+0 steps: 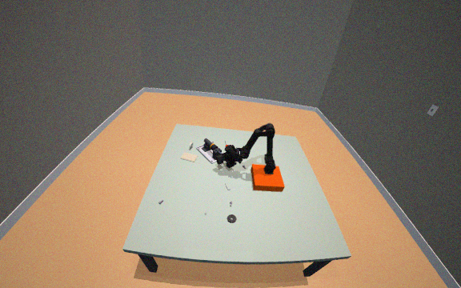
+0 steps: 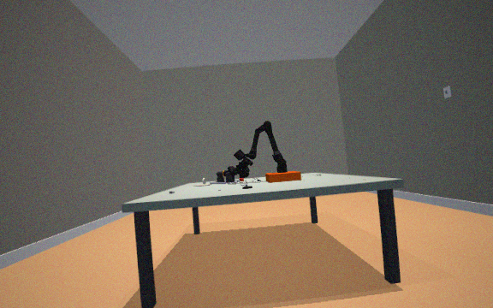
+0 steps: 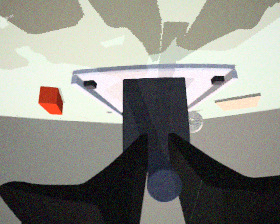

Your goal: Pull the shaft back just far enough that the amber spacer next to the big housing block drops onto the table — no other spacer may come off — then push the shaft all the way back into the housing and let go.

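My gripper tip is now 40 mm to the left of the dark round shaft, 30 mm short of it and 20 mm below it. Round my gripper tip: amber spacer 80 mm to the right, 70 mm ahead, 20 mm above; tan pad 250 mm ahead, 60 mm below, 20 mm to the right; pale ring 250 mm ahead, 140 mm to the right, 30 mm below.
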